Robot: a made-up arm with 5 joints.
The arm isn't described. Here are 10 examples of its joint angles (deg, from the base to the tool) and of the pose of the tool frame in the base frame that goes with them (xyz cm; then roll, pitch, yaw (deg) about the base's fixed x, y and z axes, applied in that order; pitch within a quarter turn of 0, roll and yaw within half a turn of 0).
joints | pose
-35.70 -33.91 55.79 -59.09 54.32 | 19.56 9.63 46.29 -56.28 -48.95 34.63
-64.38 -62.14 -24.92 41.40 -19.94 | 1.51 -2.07 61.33 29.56 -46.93 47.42
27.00 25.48 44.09 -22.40 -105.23 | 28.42 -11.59 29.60 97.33 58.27 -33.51
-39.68 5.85 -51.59 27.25 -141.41 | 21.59 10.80 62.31 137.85 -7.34 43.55
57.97 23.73 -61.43 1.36 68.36 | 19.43 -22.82 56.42 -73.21 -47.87 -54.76
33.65 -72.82 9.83 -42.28 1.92 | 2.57 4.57 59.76 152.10 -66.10 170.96
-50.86 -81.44 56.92 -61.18 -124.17 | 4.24 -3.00 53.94 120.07 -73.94 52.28
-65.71 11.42 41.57 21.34 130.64 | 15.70 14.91 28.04 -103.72 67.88 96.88
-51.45 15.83 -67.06 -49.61 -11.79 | 10.26 9.78 62.92 153.21 -71.46 -91.61
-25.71 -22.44 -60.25 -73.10 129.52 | 0.01 -6.76 60.58 52.29 -20.08 -166.19
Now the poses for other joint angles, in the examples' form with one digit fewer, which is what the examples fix.
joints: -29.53 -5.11 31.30 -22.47 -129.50
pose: 27.1 10.6 46.2 127.1 15.4 31.1
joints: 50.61 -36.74 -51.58 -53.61 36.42
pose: 1.2 7.2 62.8 138.3 -27.0 134.2
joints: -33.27 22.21 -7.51 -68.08 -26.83
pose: 24.4 15.1 50.1 39.9 -52.9 13.6
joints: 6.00 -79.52 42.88 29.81 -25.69
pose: 15.1 1.2 50.5 24.5 -8.0 -17.8
